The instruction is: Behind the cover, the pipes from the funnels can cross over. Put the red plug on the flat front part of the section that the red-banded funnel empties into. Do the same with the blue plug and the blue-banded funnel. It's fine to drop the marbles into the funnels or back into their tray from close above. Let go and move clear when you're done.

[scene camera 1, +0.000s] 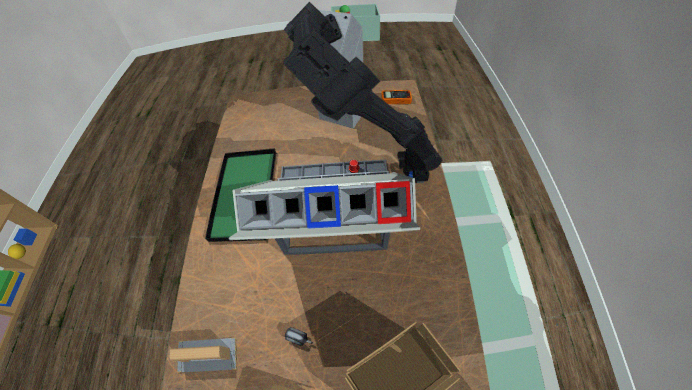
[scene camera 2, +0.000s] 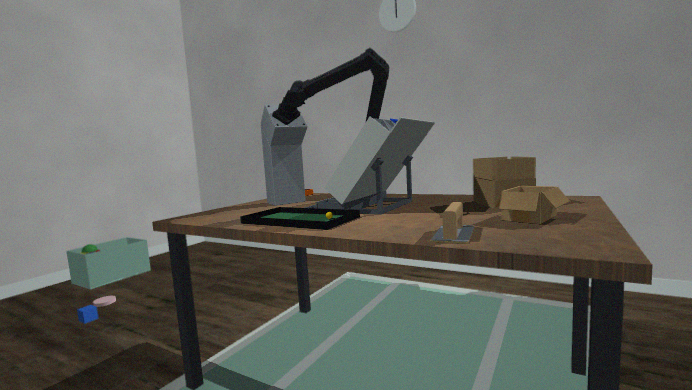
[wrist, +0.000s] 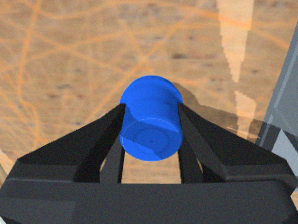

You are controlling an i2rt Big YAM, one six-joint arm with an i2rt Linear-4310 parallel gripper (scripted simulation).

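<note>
I can see a cardboard box (scene camera 2: 489, 179), though in the wrist view the box is out of frame. There's a green marble tray (scene camera 1: 239, 169) as well, and scene camera 2 gives me the tray (scene camera 2: 313, 218) too, but in the wrist view the tray is out of frame. My own gripper (wrist: 151, 112) is visible.
</note>
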